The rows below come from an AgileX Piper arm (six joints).
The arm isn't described. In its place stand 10 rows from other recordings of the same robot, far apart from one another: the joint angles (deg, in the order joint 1, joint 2, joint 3, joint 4, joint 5, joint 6), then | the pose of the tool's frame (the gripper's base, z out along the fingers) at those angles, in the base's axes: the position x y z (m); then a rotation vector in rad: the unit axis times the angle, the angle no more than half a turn.
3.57, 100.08, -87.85, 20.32, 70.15, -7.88 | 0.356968 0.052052 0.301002 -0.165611 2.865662 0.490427
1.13, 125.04, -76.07, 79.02, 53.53, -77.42 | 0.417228 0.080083 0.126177 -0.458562 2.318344 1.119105
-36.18, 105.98, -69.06, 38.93, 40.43, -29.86 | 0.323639 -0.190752 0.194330 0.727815 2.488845 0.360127
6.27, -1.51, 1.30, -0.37, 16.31, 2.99 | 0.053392 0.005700 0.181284 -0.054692 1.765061 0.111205
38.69, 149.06, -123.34, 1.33, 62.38, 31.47 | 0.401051 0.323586 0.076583 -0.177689 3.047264 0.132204
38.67, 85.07, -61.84, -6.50, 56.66, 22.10 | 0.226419 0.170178 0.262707 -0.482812 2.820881 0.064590
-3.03, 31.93, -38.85, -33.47, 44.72, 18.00 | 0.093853 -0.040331 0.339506 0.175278 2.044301 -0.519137
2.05, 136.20, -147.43, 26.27, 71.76, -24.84 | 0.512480 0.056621 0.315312 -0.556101 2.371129 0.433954
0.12, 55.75, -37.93, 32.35, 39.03, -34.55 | 0.180476 0.031041 0.281052 -0.333428 2.335814 0.341343
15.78, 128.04, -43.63, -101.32, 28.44, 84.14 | 0.295605 0.039377 0.002082 -0.728140 2.688323 -0.699897
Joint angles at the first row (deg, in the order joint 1, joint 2, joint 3, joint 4, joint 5, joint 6):
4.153 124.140 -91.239 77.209 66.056 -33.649
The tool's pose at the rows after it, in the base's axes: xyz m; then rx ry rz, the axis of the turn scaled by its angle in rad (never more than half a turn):
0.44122 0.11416 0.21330 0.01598 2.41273 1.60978
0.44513 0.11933 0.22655 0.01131 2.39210 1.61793
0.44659 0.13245 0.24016 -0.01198 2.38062 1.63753
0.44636 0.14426 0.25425 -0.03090 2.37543 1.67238
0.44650 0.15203 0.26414 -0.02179 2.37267 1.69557
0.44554 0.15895 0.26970 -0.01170 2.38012 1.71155
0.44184 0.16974 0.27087 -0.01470 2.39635 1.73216
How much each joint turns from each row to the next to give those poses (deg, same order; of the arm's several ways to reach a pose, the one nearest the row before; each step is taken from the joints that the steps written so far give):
0.106 -0.456 -1.450 -0.354 0.140 1.717
0.615 -0.139 -2.654 -0.001 0.000 2.231
1.615 0.000 -2.930 -0.117 0.144 2.605
1.397 0.001 -2.931 -0.099 0.923 3.151
0.939 -0.002 -2.050 0.000 0.121 2.867
0.870 0.000 -1.213 -0.220 -0.001 2.299
1.386 0.001 -0.242 -0.001 0.001 1.415

